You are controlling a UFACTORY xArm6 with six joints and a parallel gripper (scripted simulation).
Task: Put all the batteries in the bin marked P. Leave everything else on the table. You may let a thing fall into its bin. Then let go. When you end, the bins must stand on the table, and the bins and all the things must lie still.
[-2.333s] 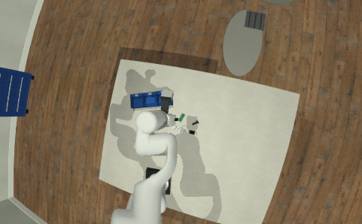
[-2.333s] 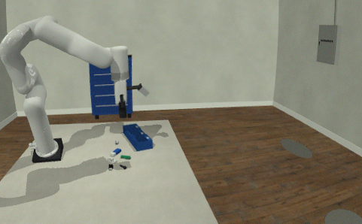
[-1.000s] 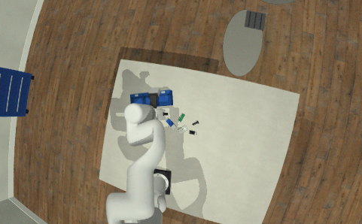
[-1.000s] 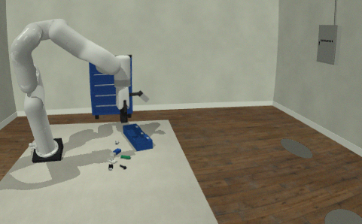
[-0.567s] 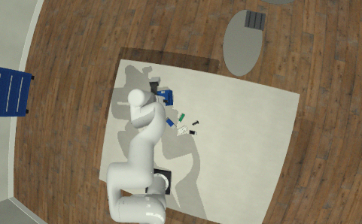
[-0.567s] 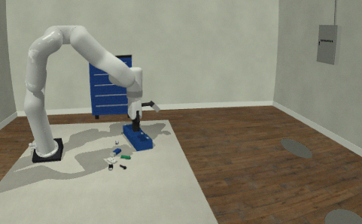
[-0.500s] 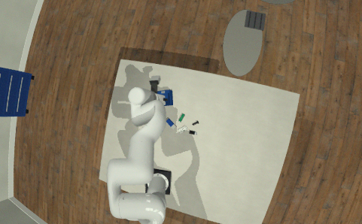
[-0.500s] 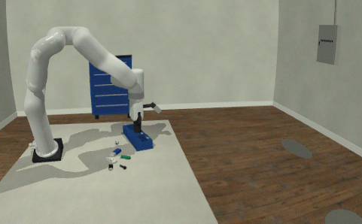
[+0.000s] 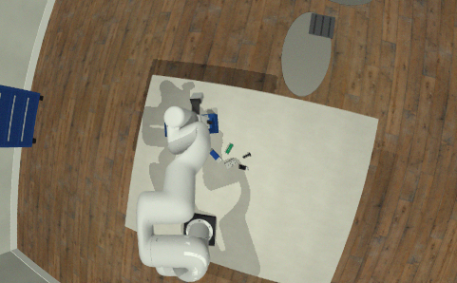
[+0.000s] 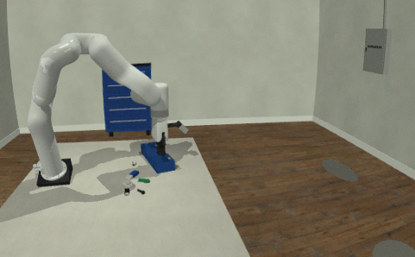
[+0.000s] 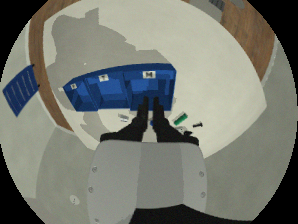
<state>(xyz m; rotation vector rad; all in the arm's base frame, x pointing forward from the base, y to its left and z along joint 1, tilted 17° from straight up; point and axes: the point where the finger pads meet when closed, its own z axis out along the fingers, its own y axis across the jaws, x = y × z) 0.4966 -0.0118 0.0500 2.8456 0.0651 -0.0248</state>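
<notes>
The blue bin is 9 cm to the left of my hand and 7 cm below it. Round my hand: green battery (10 cm behind, 10 cm to the right, 8 cm below); then grey piece (12 cm behind, 7 cm to the left, 8 cm below); then blue-and-white cylinder (14 cm behind, 4 cm to the right, 8 cm below).
</notes>
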